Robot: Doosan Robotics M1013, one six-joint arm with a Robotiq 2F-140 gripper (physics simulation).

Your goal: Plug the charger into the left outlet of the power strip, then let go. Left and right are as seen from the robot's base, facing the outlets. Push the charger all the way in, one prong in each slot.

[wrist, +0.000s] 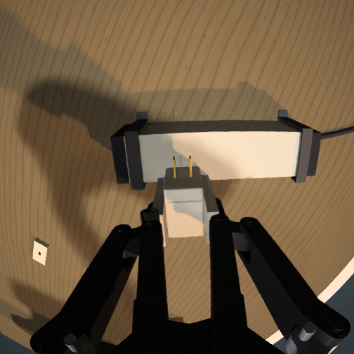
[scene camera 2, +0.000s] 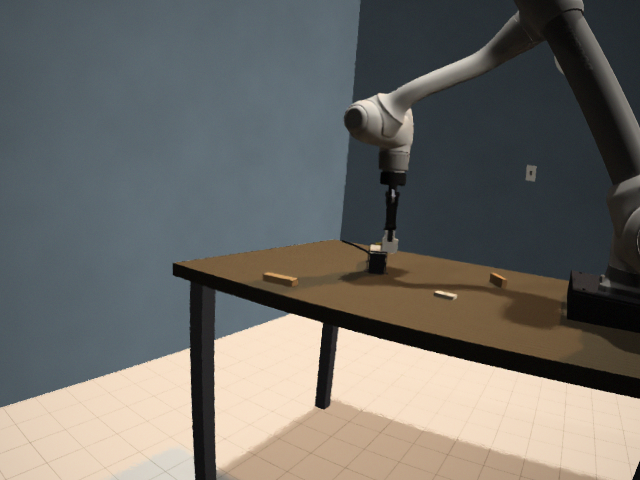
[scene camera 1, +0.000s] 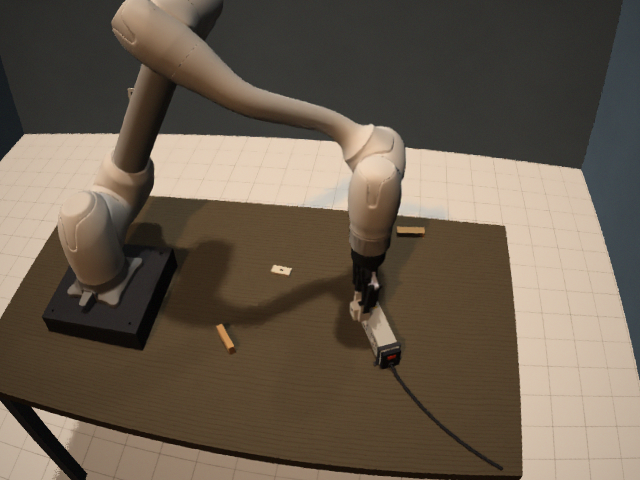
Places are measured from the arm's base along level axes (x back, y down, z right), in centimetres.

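Pixels of known places: gripper, fingertip midpoint: point(scene camera 2: 388, 251) point(scene camera 1: 361, 314); arm's base, link origin: point(scene camera 2: 631, 291) point(scene camera 1: 105, 279).
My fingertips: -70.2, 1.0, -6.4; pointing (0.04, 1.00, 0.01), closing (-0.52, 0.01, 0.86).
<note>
Ahead of a thing's pixels: the offset from my fingertips to its top centre, as dx, dy, dz. "*": to the spot under its first point.
The white charger {-0.6, -4.1, -0.4} point(scene camera 1: 356, 310) point(scene camera 2: 390, 244) point(wrist: 184, 220) is between the fingers of my gripper point(wrist: 183, 189), which is shut on it. Its two gold prongs point(wrist: 182, 167) point away from the base, side by side. In the wrist view they overlap the left part of the top of the power strip {-4.6, -0.4, +1.7} point(scene camera 1: 381, 329) point(scene camera 2: 377, 262) point(wrist: 245, 155). In scene camera 2 the charger shows higher than the strip's dark end. The prongs are in full view, outside any slot. The outlet slots do not show in the wrist view; dark marks on the strip's base-facing side are too small to read.
A black cable {* -23.9, +5.0, +24.8} point(scene camera 1: 439, 423) point(scene camera 2: 355, 246) point(wrist: 337, 133) leaves the strip's right end. A small pale plate {+25.0, +4.8, -14.5} point(scene camera 1: 281, 270) point(scene camera 2: 445, 295) point(wrist: 40, 251) lies nearer the base. One orange block {+31.5, +3.0, +12.6} point(scene camera 1: 225, 338) point(scene camera 2: 498, 280) and another orange block {-7.6, +4.0, -37.8} point(scene camera 1: 410, 231) point(scene camera 2: 280, 279) lie on the table.
</note>
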